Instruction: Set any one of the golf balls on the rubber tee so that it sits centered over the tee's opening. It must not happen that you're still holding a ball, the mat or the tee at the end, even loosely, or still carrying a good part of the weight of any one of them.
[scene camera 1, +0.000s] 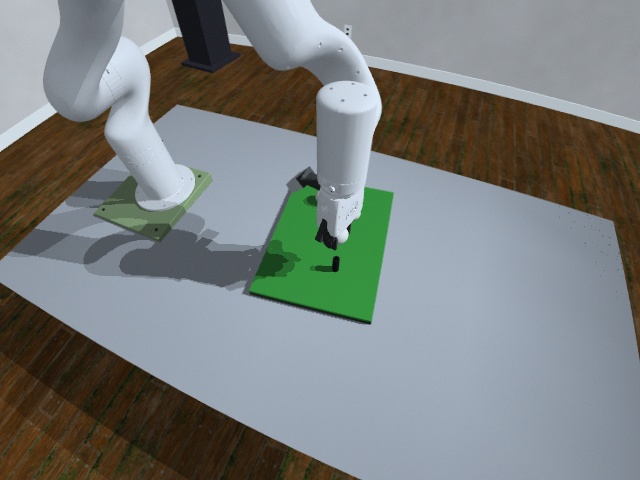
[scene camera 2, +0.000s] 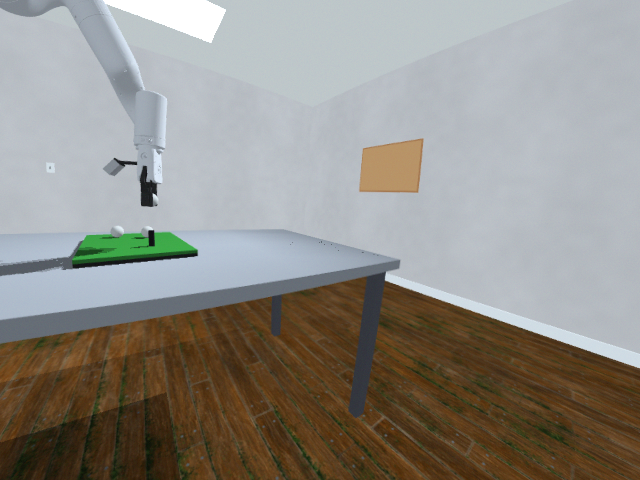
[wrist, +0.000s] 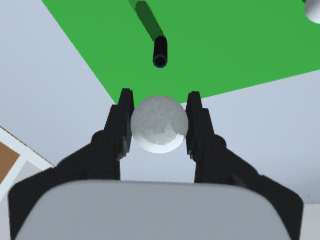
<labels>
The gripper (wrist: 160, 103) is 0.14 m from the lens. A white golf ball (wrist: 159, 124): 0.11 m from the lens. A green mat (wrist: 213, 54) is 0.26 m from the lens. The marked spots on the white golf ball and the green mat are 0.18 m apart.
</labels>
